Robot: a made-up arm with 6 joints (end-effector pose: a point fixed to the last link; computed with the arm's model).
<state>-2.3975 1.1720 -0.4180 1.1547 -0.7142 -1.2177</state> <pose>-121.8 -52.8 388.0 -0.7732 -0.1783 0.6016 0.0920</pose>
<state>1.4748 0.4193 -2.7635 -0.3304 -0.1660 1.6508</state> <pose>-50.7 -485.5 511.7 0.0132 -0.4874 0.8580 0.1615</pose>
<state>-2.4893 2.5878 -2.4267 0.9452 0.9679 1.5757</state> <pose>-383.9 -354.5 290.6 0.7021 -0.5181 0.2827 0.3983</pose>
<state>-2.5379 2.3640 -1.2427 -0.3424 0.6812 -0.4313</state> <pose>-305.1 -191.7 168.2 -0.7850 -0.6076 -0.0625 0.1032</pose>
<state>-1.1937 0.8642 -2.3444 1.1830 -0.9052 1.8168</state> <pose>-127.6 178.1 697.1 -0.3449 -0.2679 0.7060 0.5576</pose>
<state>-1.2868 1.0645 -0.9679 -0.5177 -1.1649 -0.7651</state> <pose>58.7 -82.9 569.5 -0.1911 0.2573 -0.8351 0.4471</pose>
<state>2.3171 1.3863 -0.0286 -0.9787 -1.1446 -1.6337</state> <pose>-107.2 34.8 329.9 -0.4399 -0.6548 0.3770 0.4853</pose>
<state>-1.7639 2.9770 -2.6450 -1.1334 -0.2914 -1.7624</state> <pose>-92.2 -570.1 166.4 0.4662 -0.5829 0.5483 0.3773</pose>
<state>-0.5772 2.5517 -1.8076 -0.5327 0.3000 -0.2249</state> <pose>405.8 -277.3 180.0 -0.0517 0.9433 -0.2520 0.2098</pose>
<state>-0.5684 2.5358 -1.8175 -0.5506 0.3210 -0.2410</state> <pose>408.2 -275.0 189.3 -0.0673 0.9402 -0.2626 0.2062</pose>
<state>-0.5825 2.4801 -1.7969 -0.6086 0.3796 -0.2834</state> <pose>397.3 -280.3 211.1 -0.0950 0.9367 -0.2878 0.1752</pose>
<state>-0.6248 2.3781 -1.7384 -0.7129 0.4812 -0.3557</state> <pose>368.1 -292.7 246.7 -0.1319 0.9296 -0.3269 0.1074</pose>
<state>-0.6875 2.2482 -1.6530 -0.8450 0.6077 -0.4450</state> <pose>323.0 -305.6 288.9 -0.1656 0.9153 -0.3670 0.0105</pose>
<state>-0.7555 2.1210 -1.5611 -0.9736 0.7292 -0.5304</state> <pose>273.1 -312.4 327.3 0.1864 -0.8954 0.3936 0.0923</pose>
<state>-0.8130 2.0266 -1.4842 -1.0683 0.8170 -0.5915</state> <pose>232.3 -313.2 352.7 0.1935 -0.8779 0.4025 0.1728</pose>
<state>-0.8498 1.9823 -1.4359 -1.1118 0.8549 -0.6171</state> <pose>209.4 -313.0 361.7 0.1927 -0.8707 0.3991 0.2133</pose>
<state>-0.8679 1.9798 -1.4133 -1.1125 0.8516 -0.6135</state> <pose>202.0 -314.5 358.0 0.1884 -0.8741 0.3903 0.2192</pose>
